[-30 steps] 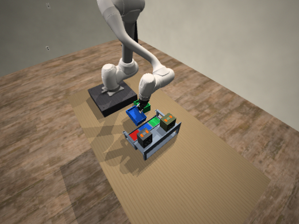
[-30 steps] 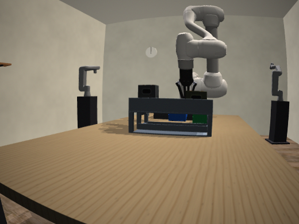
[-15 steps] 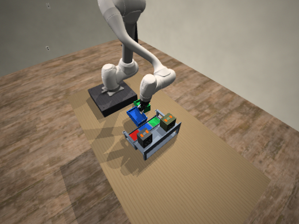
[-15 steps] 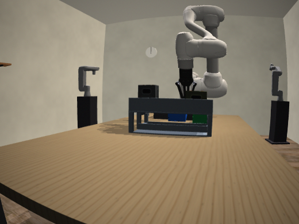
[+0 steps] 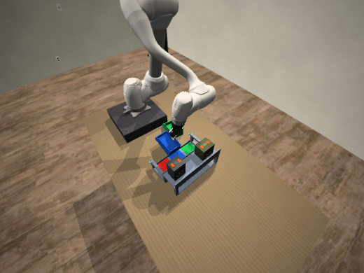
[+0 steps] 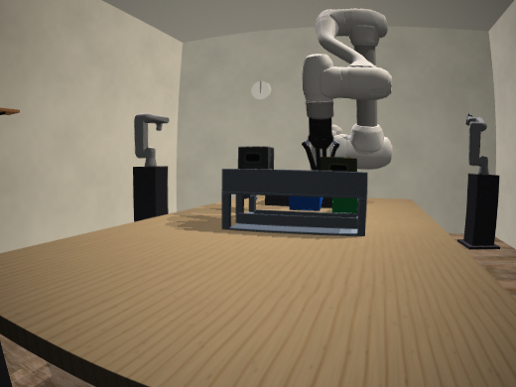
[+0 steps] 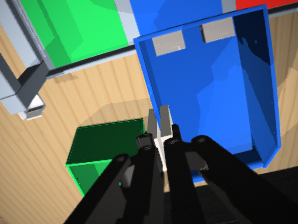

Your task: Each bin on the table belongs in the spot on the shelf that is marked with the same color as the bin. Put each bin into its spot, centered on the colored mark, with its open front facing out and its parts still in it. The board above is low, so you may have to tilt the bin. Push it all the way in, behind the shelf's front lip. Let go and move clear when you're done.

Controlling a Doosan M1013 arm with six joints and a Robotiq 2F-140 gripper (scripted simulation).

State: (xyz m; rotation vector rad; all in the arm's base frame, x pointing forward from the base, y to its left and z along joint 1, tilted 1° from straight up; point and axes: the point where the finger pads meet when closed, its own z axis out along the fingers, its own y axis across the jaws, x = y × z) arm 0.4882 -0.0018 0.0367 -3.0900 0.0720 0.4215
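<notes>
My gripper is now 20 mm past the blue bin, 50 mm to the left of it and 40 mm above it. From my hand the other things lie so: olive box (230 mm ahead, 60 mm to the left, 30 mm above); then black box (220 mm ahead, 170 mm to the right, 40 mm above); then green bin (140 mm behind, 100 mm to the left, 90 mm below).
</notes>
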